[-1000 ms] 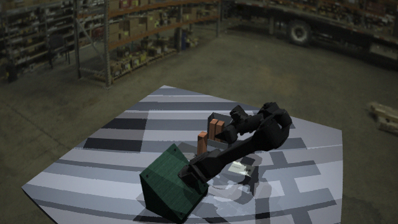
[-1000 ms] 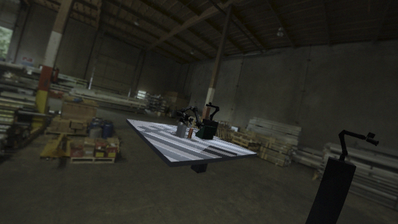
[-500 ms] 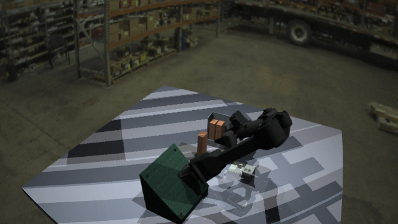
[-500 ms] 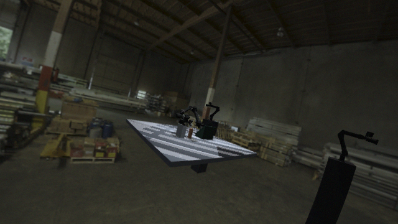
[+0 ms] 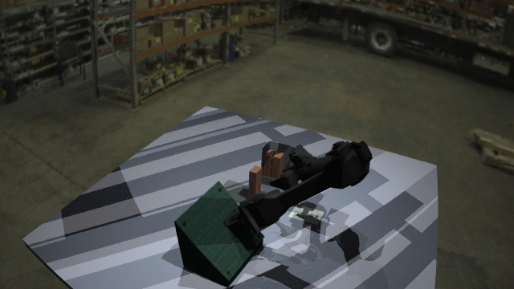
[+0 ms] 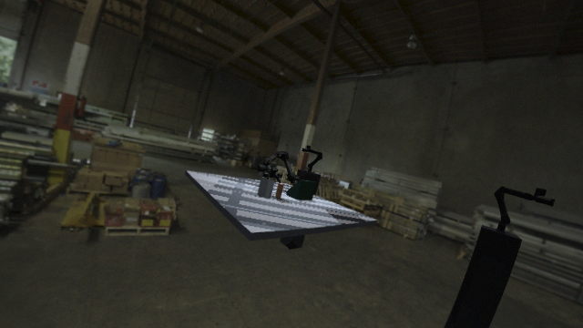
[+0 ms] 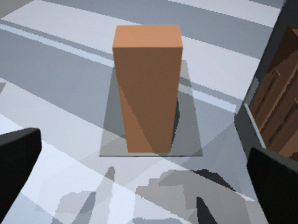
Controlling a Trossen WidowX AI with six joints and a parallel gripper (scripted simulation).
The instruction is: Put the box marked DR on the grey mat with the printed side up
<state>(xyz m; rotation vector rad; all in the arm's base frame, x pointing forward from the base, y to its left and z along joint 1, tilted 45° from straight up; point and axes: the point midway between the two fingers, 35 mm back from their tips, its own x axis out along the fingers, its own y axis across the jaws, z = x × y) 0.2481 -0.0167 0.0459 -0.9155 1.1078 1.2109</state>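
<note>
Now: the grey mat 13 cm to the left of my gripper tip, 11 cm below it and 1 cm ahead of it. The rest, counted from my gripper tip: white card (12 cm to the right, 11 cm below).
</note>
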